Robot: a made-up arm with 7 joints. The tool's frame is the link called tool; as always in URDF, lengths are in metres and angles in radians. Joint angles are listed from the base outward. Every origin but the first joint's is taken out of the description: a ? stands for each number. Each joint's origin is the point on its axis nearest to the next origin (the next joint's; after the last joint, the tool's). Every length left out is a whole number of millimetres.
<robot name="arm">
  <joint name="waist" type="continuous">
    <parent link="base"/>
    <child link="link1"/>
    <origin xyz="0 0 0" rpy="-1.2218 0 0"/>
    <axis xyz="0 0 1"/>
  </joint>
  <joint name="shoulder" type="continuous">
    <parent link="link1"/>
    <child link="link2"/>
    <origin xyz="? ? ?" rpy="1.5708 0 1.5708"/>
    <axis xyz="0 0 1"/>
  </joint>
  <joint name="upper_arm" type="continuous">
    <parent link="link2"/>
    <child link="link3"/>
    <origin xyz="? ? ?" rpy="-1.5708 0 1.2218"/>
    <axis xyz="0 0 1"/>
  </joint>
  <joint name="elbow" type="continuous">
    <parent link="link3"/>
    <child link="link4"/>
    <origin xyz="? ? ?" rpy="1.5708 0 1.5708"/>
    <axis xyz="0 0 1"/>
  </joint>
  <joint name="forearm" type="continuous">
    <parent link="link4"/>
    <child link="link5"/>
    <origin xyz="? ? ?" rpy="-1.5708 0 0"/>
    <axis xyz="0 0 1"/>
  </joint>
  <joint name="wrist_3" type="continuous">
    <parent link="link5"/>
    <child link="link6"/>
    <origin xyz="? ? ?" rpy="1.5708 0 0"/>
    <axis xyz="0 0 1"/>
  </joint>
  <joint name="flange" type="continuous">
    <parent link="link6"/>
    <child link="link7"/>
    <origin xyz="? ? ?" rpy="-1.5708 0 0"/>
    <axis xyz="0 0 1"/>
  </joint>
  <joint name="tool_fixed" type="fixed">
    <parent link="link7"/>
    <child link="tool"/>
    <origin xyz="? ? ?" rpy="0 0 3.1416"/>
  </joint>
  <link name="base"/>
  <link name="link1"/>
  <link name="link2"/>
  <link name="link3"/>
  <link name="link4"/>
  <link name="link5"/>
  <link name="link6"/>
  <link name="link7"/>
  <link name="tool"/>
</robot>
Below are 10 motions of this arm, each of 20 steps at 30 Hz.
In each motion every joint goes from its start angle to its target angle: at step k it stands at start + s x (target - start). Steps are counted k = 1, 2, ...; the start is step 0. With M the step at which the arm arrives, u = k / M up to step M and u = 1 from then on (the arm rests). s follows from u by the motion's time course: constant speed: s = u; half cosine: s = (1 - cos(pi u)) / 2; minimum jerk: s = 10 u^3 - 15 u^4 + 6 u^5.
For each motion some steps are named. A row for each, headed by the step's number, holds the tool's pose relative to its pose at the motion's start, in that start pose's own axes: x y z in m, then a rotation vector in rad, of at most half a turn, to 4 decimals.
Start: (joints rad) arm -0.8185 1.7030 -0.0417 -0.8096 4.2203 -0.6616 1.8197
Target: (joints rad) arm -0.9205 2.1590 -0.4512 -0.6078 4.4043 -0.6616 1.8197
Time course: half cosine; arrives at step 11
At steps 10, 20:
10: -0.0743 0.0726 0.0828 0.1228 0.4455 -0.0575
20: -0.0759 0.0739 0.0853 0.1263 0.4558 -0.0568

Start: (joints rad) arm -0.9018 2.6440 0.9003 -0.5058 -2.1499 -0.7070 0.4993
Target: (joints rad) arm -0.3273 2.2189 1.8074 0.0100 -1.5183 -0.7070 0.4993
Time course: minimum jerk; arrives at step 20
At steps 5, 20:
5: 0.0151 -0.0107 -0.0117 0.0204 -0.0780 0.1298
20: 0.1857 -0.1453 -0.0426 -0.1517 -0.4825 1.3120

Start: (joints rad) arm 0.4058 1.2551 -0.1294 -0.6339 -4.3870 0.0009 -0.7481
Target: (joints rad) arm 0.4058 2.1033 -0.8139 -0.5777 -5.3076 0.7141 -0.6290
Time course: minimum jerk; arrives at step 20
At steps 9, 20:
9: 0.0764 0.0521 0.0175 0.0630 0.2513 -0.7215
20: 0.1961 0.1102 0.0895 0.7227 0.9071 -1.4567

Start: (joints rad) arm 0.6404 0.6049 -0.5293 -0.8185 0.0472 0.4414 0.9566
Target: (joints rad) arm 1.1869 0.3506 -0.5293 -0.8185 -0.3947 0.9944 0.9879
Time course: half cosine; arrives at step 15
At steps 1, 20:
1: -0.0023 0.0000 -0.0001 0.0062 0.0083 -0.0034
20: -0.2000 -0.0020 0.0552 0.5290 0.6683 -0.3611

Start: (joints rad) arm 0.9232 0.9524 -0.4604 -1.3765 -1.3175 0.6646 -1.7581
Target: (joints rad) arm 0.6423 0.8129 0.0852 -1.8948 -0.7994 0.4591 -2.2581
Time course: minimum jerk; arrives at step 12
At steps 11, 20:
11: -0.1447 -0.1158 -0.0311 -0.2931 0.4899 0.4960
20: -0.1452 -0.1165 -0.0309 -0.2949 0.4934 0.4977

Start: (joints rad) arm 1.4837 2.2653 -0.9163 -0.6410 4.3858 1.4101 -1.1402
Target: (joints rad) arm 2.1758 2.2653 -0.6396 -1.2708 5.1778 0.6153 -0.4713
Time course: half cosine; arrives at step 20
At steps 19, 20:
19: -0.1550 0.0417 -0.0118 0.8379 -0.6854 1.4938
20: -0.1560 0.0416 -0.0115 0.8456 -0.6920 1.5017

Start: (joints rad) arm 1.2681 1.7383 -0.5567 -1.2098 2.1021 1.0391 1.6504
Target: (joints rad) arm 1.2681 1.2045 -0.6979 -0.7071 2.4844 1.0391 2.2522
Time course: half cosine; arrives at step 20
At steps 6, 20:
6: 0.0175 0.0054 -0.0272 0.0430 0.0896 0.2626
20: 0.0589 0.0569 -0.1364 0.2932 0.2998 1.2503

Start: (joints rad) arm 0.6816 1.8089 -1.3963 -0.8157 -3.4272 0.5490 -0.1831
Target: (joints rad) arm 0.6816 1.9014 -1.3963 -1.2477 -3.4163 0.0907 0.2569
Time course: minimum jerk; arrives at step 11
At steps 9, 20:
9: -0.0397 -0.0247 -0.0105 -0.0953 -0.1250 0.3851
20: -0.0419 -0.0258 -0.0106 -0.1012 -0.1298 0.4041

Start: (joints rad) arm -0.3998 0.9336 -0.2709 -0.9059 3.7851 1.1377 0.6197
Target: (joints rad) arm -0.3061 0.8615 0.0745 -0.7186 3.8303 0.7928 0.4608
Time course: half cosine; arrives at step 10
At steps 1, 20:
1: -0.0006 -0.0009 0.0009 -0.0140 -0.0031 -0.0071
20: -0.0242 -0.0284 0.0470 -0.5887 -0.1657 -0.2149

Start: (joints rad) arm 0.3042 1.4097 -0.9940 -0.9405 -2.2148 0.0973 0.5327
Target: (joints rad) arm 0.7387 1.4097 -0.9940 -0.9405 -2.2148 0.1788 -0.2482
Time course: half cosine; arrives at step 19
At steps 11, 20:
11: 0.0682 -0.0144 0.0281 0.0413 -0.2205 -0.5218
20: 0.1047 -0.0237 0.0538 0.1203 -0.3469 -0.8301

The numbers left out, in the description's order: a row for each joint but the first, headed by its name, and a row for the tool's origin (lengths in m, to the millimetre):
shoulder: 0 0 0
upper_arm: 0.181 -0.066 0
elbow: 0 -0.022 0
forearm: 0.022 -0.178 0
wrist_3: 0 0 0
flange: 0 0 0
tool: 0 0 0

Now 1 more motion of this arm.
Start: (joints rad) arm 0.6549 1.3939 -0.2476 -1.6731 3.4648 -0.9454 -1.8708
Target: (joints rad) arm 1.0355 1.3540 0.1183 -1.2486 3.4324 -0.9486 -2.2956
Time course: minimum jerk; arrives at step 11
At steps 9, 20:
9: -0.0139 0.1169 -0.0275 0.5358 0.1782 -0.2099
20: -0.0149 0.1231 -0.0273 0.5603 0.1918 -0.2197

